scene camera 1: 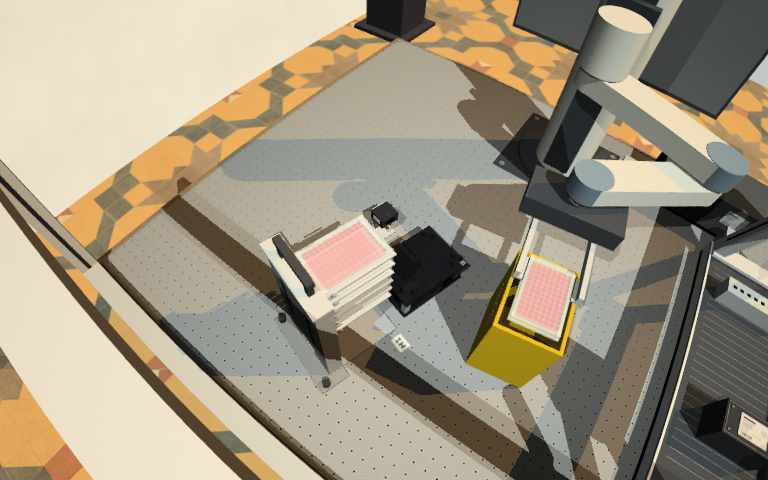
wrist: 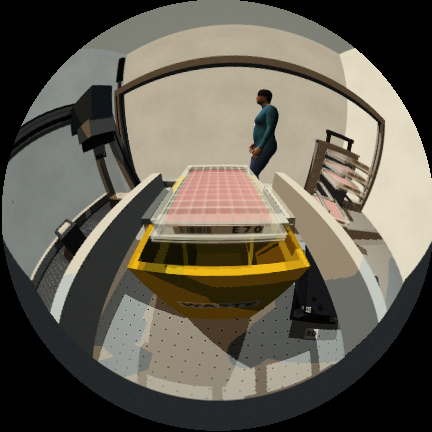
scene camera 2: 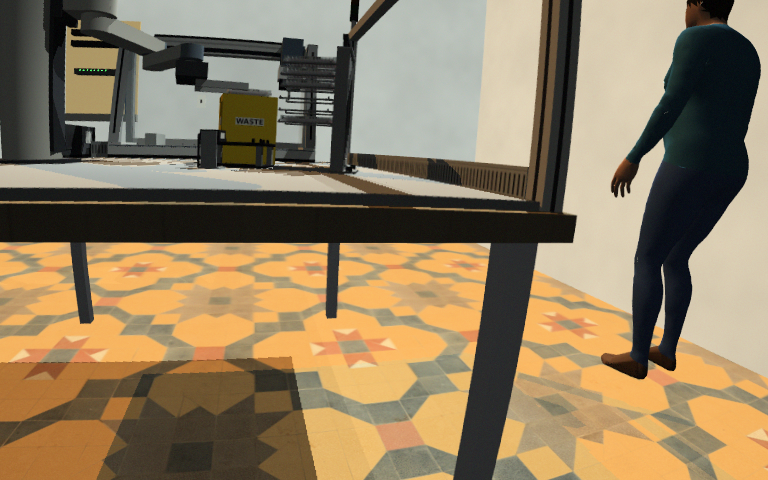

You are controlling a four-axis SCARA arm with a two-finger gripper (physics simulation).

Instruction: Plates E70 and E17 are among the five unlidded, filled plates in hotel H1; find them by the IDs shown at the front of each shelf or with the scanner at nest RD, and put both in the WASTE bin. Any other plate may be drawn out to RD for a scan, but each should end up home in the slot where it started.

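Places are measured from the arm's base along level axes (x ahead, y left, z up), in centimetres.
Where they show: gripper, fingertip midpoint: [scene camera 1: 547,288] [wrist: 217,180] [scene camera 2: 245,89]; arm's base at its link origin: [scene camera 1: 558,162].
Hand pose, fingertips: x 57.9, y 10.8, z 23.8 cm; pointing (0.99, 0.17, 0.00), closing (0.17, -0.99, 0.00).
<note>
Each offset is from my fingertips to the top centre of the thing. "spot": to the spot under its first point.
Plate E70 {dz -0.3, dx +0.9, dy +0.2 cm} [scene camera 1: 542,295] [wrist: 217,200], filled pink and unlidded, has its ID readable on its front edge in the wrist view. My gripper [scene camera 1: 548,285] [wrist: 217,180] is shut on it by its long sides. The plate is level over the mouth of the yellow WASTE bin {dz -2.5, dx +0.8, dy +0.1 cm} [scene camera 1: 512,356] [scene camera 2: 235,107] [wrist: 220,270], close above the rim. Hotel H1 [scene camera 1: 327,333] [scene camera 2: 341,113] [wrist: 316,165] holds several plates in a stack, with a pink plate {dz +4.3, dx +16.5, dy -28.0 cm} [scene camera 1: 346,253] on top. No ID is readable there, so I cannot tell which is E17.
The black nest RD {dz -15.5, dx -0.4, dy -23.1 cm} [scene camera 1: 433,263] [wrist: 320,309] stands between the hotel and the bin. The small black scanner {dz -14.1, dx -5.4, dy -35.7 cm} [scene camera 1: 385,213] is beside it. The H1 label {spot: dz -22.4, dx +13.8, dy -17.1 cm} [scene camera 1: 400,342] is on the table near the hotel. A person [scene camera 2: 707,130] [wrist: 265,130] stands beyond the table frame.
</note>
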